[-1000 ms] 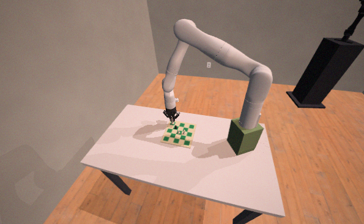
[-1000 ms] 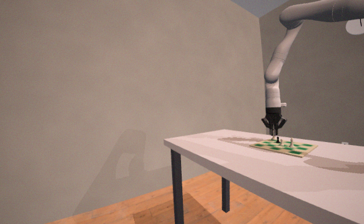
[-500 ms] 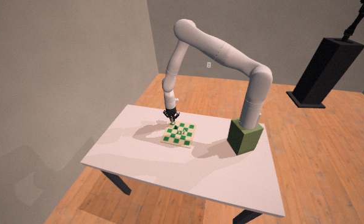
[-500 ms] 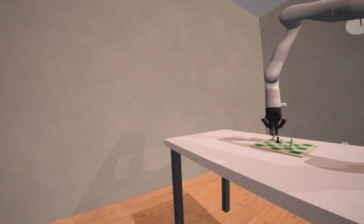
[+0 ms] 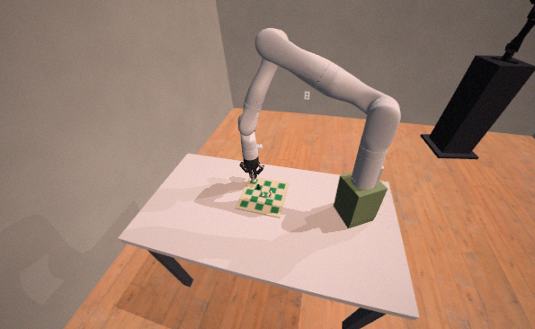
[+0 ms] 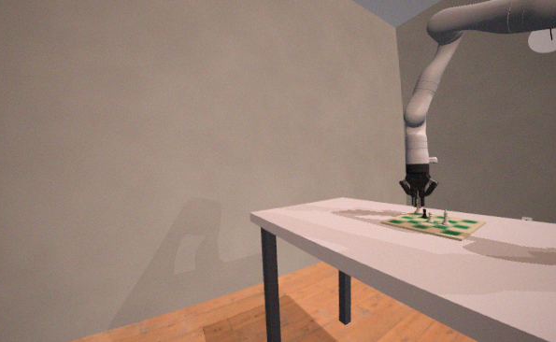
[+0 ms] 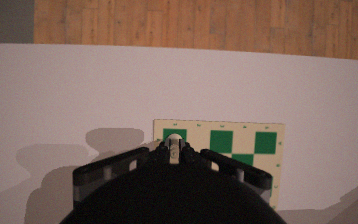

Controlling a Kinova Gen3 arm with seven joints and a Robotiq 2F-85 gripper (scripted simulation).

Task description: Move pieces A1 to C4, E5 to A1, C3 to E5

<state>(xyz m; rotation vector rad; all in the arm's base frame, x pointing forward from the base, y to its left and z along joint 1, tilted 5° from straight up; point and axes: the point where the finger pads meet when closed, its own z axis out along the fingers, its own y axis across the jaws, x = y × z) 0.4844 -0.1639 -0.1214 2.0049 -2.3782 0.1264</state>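
My hand is 10 mm above the tall white piece. The rest, counted from my hand: black pawn: 30 mm behind, 50 mm to the left, 30 mm below; chessboard: 60 mm behind, 90 mm to the left, 50 mm below.
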